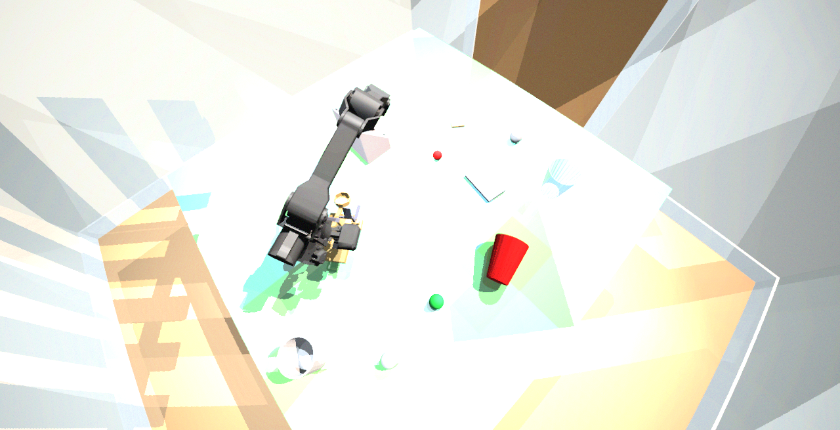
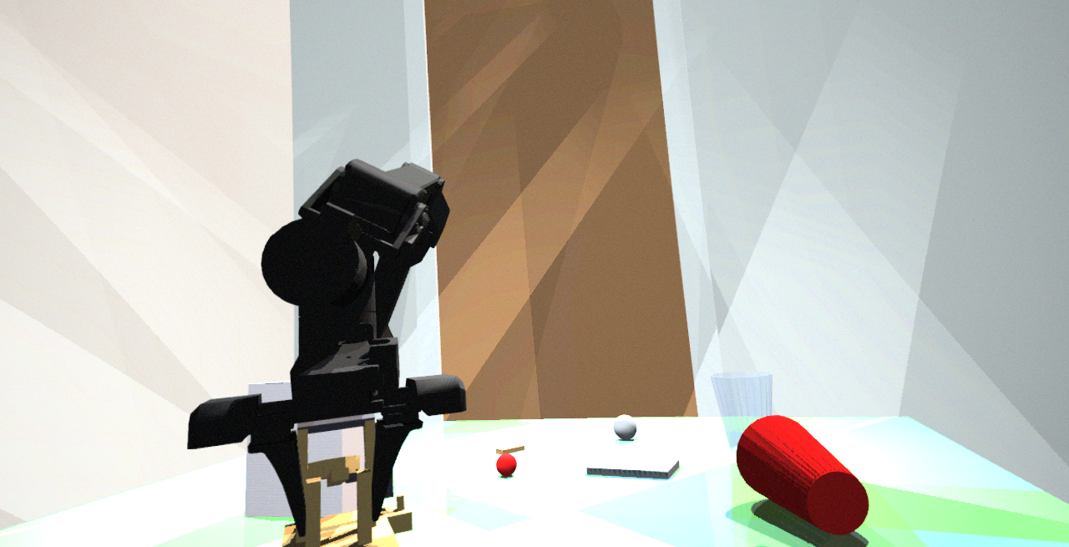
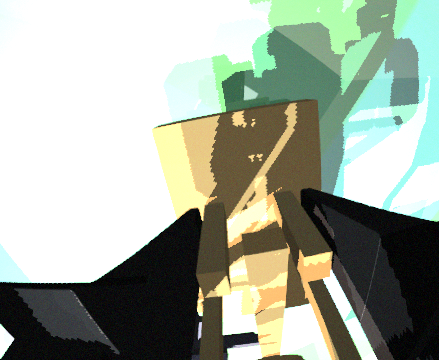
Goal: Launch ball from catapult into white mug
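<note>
My gripper tip is now 45 cm to the right of the red ball and 6 cm above it. Also, from my gripper tip: green ball 30 cm ahead, 8 cm to the left, 6 cm below; then wooden catapult 7 cm to the left, 3 cm behind, 2 cm above; then white mug 23 cm to the right, 15 cm ahead, 5 cm below.
</note>
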